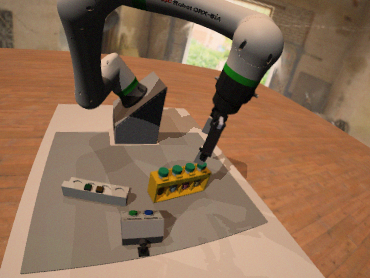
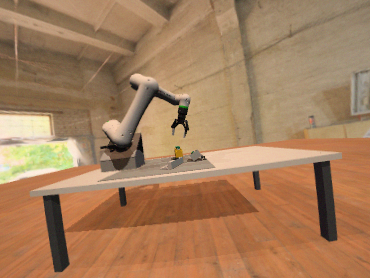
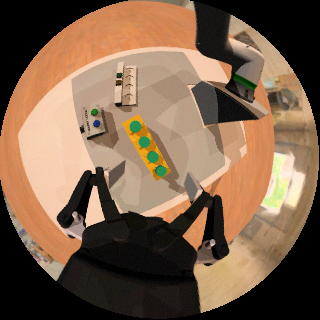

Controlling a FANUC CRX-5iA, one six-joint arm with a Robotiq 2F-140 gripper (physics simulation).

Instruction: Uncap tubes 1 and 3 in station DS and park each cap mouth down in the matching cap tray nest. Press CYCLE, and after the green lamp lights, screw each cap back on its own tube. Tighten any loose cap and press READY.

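Seen in the pictures: gripper, fingertip midpoint: [image 1: 202,146] [image 2: 178,136] [image 3: 154,172]; arm's base, origin of the base link: [image 1: 135,97] [image 3: 238,93].
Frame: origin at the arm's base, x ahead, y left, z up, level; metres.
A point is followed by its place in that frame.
The yellow tube station [image 1: 153,190] {z -0.143, x 0.486, y -0.005 m} [image 2: 178,154] {z -0.133, x 0.467, y -0.008 m} [image 3: 131,119] stands upright on the mat, with a row of several tubes. Green caps [image 1: 163,172] {z -0.069, x 0.479, y 0.021 m} [image 3: 135,126] {z -0.069, x 0.468, y 0.028 m} sit on the tubes; tube numbers are unreadable. The pale cap tray [image 1: 97,195] {z -0.157, x 0.476, y -0.191 m} [image 3: 129,85] {z -0.182, x 0.429, y -0.164 m} shows no caps in its nests. It bears a dark green square [image 1: 88,187] {z -0.137, x 0.458, y -0.219 m}, seemingly unlit, and a brown one [image 1: 99,189] {z -0.137, x 0.469, y -0.183 m}. The button box [image 1: 142,229] {z -0.130, x 0.638, y -0.079 m} [image 3: 90,131] {z -0.115, x 0.614, y -0.030 m} has a green button [image 1: 133,213] {z -0.116, x 0.591, y -0.095 m} [image 3: 94,112] {z -0.122, x 0.581, y -0.088 m} and a blue one [image 1: 148,212] {z -0.119, x 0.591, y -0.051 m} [image 3: 96,123] {z -0.121, x 0.585, y -0.046 m}. My gripper [image 1: 204,142] {z 0.025, x 0.475, y 0.136 m} [image 2: 179,134] {z 0.025, x 0.475, y 0.136 m} [image 3: 154,172] {z 0.025, x 0.475, y 0.136 m} is open and empty, above the station.
The grey mat [image 1: 215,220] {z -0.190, x 0.621, y 0.188 m} [image 3: 190,150] {z -0.190, x 0.260, y 0.203 m} lies on the pale table [image 1: 290,255] {z -0.194, x 0.845, y 0.387 m} [image 2: 280,157] {z -0.193, x 1.086, y -0.365 m}. The arm's wedge-shaped base block [image 1: 137,122] {z -0.075, x 0.129, y -0.001 m} [image 3: 215,105] {z -0.075, x 0.130, y 0.034 m} stands at the back of the mat. A short black connector [image 1: 144,248] {z -0.166, x 0.678, y -0.081 m} sticks out from the button box.
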